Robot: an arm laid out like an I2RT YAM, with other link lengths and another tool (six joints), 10 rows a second.
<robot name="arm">
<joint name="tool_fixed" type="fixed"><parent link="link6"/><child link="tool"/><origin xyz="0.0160 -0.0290 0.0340" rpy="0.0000 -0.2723 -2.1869"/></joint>
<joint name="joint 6" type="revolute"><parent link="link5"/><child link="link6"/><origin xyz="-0.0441 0.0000 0.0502" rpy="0.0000 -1.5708 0.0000"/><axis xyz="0 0 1"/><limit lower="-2.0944" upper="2.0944"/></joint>
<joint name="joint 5" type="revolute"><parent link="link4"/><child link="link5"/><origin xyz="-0.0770 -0.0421 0.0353" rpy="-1.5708 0.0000 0.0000"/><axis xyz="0 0 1"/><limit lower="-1.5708" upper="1.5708"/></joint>
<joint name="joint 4" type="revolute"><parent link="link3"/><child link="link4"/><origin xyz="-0.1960 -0.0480 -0.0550"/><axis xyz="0 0 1"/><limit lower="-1.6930" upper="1.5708"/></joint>
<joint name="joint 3" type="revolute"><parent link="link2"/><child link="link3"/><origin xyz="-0.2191 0.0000 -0.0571" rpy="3.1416 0.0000 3.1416"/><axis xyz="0 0 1"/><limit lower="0.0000" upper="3.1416"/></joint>
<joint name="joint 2" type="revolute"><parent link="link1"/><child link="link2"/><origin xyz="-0.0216 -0.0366 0.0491" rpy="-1.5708 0.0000 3.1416"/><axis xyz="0 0 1"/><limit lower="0.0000" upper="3.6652"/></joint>
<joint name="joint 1" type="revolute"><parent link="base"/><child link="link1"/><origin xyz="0.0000 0.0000 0.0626" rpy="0.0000 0.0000 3.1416"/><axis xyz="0 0 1"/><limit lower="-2.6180" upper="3.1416"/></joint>
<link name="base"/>
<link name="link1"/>
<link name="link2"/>
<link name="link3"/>
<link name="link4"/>
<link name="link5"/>
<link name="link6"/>
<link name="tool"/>
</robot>
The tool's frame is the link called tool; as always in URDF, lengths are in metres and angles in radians.
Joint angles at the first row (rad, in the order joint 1, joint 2, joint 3, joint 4, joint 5, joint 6):
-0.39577 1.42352 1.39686 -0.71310 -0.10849 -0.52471
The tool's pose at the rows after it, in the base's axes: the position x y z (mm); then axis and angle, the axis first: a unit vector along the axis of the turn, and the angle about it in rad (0 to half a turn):
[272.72, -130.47, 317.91, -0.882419, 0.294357, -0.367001, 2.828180]
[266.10, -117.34, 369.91, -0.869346, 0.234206, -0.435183, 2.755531]
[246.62, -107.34, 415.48, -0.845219, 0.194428, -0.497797, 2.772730]
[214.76, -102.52, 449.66, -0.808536, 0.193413, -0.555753, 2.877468]
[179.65, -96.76, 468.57, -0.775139, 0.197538, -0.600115, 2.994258]
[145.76, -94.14, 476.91, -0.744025, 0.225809, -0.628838, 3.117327]
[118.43, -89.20, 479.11, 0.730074, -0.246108, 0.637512, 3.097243]
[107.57, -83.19, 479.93, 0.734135, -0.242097, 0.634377, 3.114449]
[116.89, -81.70, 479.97, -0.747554, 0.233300, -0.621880, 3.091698]
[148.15, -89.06, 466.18, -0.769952, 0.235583, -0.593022, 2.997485]
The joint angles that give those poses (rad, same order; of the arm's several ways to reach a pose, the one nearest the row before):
-0.39576 1.40826 1.58883 -0.74097 -0.22982 -0.49708
-0.39576 1.37455 1.73615 -0.76379 -0.34337 -0.49849
-0.39575 1.32713 1.85122 -0.78072 -0.36358 -0.51690
-0.39580 1.24737 1.89905 -0.77776 -0.27066 -0.54909
-0.39580 1.13724 1.86696 -0.75172 -0.17066 -0.60120
-0.39582 1.03564 1.82090 -0.73630 -0.03713 -0.64570
-0.39573 0.96350 1.81161 -0.77451 0.04137 -0.67182
-0.39577 0.94488 1.84672 -0.83727 0.02313 -0.66428
-0.39577 0.99083 1.90667 -0.88648 -0.04282 -0.61987
-0.39575 1.06279 1.88532 -0.86683 -0.11030 -0.56012

